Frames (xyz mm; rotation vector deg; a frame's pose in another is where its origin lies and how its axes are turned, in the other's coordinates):
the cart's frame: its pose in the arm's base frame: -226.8 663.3 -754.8 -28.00 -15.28 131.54
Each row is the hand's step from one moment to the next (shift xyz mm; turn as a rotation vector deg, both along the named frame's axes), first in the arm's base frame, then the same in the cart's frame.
Working: the arm's base frame: its pose in the cart's frame: -824.1 60.1 615.1 28.00 15.28 -131.54

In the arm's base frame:
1: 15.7 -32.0 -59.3 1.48 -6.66 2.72
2: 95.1 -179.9 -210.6 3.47 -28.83 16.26
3: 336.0 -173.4 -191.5 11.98 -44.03 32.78
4: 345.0 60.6 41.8 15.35 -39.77 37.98
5: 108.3 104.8 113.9 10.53 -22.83 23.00
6: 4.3 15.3 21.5 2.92 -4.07 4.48
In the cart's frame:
1: -17.5 31.7 -59.0 -6.48 2.74 2.12
2: -135.0 133.1 -223.2 -27.36 12.23 14.47
3: -289.1 -32.7 -308.2 -48.15 11.74 26.46
4: -187.4 -277.5 -110.8 -48.60 4.90 29.56
5: -23.5 -179.9 52.8 -29.31 1.31 17.32
6: 2.6 -20.5 17.0 -5.99 -0.56 2.99

